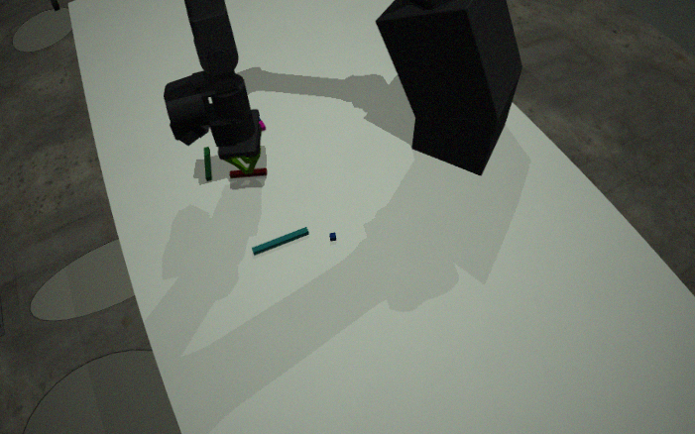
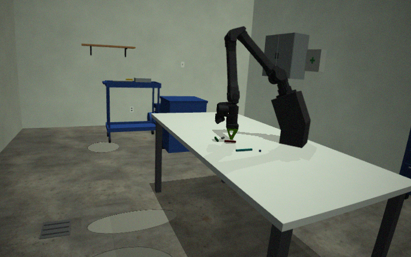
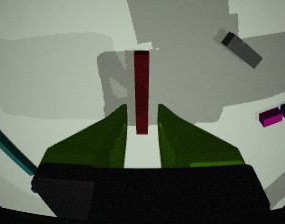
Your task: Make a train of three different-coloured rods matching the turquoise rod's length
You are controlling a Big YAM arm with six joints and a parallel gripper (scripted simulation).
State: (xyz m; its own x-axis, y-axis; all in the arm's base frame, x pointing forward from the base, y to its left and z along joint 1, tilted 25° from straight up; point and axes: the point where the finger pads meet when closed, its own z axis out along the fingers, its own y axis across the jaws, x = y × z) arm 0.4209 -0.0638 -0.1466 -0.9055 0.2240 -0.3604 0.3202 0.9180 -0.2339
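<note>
Now: hand 20 mm above the red rod. From my hand the other things lie so: green rod: 70 mm ahead, 60 mm to the right, 20 mm below; magenta rod: 110 mm to the right, 60 mm behind, 20 mm below; grey rod: 80 mm to the right, 20 mm below, 20 mm ahead.
</note>
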